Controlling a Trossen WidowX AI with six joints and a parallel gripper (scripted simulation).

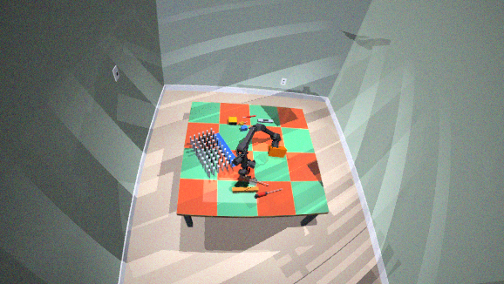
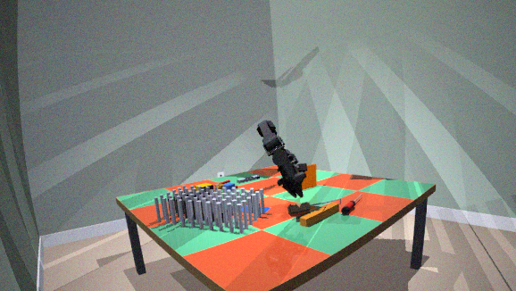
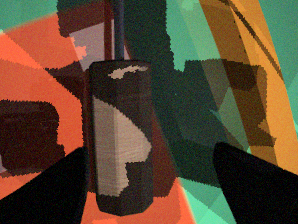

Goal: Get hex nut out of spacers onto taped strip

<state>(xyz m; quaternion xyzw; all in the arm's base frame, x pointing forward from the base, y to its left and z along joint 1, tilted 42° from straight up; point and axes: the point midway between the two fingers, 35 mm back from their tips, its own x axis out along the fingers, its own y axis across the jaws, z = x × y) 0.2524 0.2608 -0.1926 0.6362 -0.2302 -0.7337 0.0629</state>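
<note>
Right now my gripper tip is 12 cm to the right of the orange level, 5 cm above it and 2 cm past it. Also, from my gripper tip: blue block (56 cm to the right, 6 cm ahead, 4 cm below); yellow block (63 cm to the right, 19 cm ahead, 4 cm below); blue taped strip (28 cm to the right, 21 cm ahead, 6 cm below).
</note>
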